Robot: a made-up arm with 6 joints.
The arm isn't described. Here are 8 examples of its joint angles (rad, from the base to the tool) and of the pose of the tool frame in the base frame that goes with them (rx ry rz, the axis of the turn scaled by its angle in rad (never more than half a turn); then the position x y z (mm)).
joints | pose
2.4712 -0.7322 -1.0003 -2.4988 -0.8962 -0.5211 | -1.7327 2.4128 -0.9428 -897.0 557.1 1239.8
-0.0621 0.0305 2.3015 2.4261 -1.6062 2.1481 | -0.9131 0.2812 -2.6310 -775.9 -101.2 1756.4
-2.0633 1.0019 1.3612 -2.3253 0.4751 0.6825 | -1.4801 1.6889 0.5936 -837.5 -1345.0 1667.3
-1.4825 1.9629 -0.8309 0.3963 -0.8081 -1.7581 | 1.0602 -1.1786 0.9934 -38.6 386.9 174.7
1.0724 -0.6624 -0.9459 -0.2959 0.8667 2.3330 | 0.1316 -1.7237 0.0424 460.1 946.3 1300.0
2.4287 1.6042 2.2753 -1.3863 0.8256 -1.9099 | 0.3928 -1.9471 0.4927 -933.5 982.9 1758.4
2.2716 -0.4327 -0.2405 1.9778 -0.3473 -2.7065 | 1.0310 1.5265 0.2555 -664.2 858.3 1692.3
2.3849 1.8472 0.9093 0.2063 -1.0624 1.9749 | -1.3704 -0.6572 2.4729 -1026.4 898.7 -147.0
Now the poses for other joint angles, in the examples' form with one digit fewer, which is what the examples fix.
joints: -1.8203 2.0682 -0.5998 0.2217 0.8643 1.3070
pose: 0.426 0.974 -1.903 149 105 -295
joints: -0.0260 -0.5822 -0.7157 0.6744 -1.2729 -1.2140
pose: 0.566 0.024 -2.684 922 -94 1113
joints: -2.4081 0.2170 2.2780 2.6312 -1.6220 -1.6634
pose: 0.941 1.867 -1.451 353 478 1897
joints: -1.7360 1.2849 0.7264 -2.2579 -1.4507 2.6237
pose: 0.787 -1.323 -1.447 -108 -1723 820
